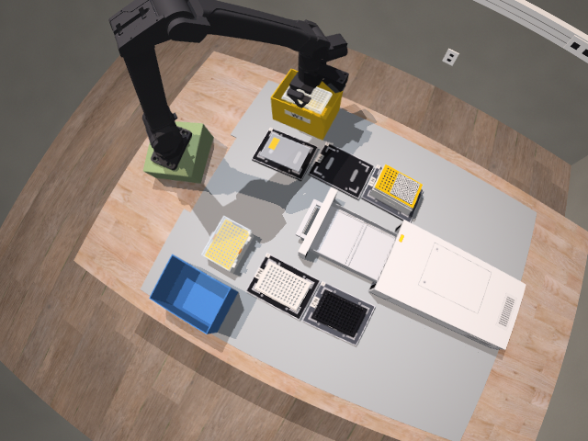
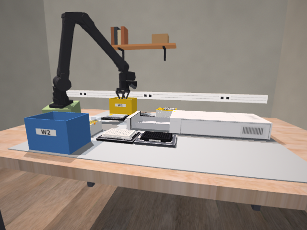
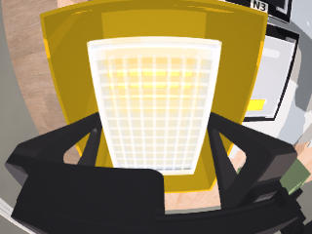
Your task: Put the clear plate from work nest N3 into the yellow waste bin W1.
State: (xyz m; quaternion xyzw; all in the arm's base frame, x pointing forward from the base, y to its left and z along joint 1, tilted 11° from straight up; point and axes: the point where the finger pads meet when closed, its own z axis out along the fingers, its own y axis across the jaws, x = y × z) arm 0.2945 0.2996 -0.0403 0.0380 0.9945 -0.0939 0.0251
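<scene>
Now: the clear plate right at my hand. From my hand the other things lie so: yellow bin W1: 7 cm below; black work nest N3: 17 cm ahead, 15 cm to the right, 10 cm below; label n1: 27 cm ahead, 15 cm to the right, 10 cm below.
</scene>
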